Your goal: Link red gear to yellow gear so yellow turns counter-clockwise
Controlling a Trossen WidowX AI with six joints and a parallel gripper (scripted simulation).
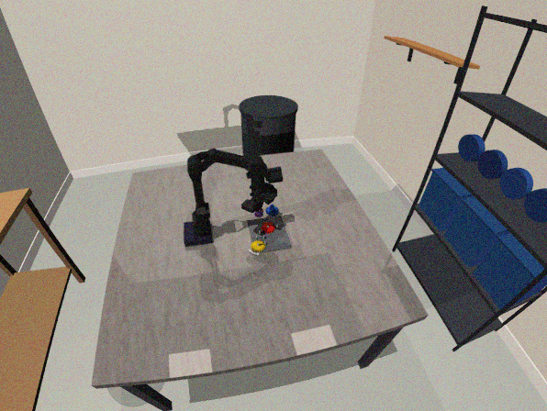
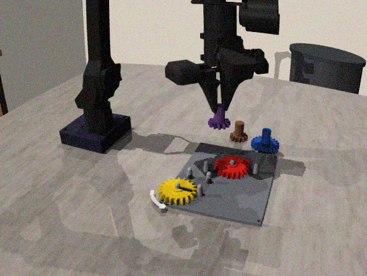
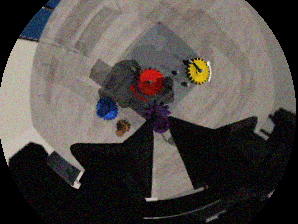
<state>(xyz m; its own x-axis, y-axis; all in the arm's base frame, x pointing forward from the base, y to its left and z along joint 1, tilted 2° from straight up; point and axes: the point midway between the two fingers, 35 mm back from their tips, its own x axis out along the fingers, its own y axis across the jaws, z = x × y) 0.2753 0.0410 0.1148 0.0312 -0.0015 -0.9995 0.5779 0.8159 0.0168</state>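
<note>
My gripper tip is now 40 mm short of the red gear, 30 mm to the left of it and 90 mm above it. The rest, counted from my gripper tip: blue gear 70 mm ahead, 100 mm to the left, 90 mm below; then brown gear 10 mm ahead, 110 mm to the left, 90 mm below; then purple gear 10 mm below.
</note>
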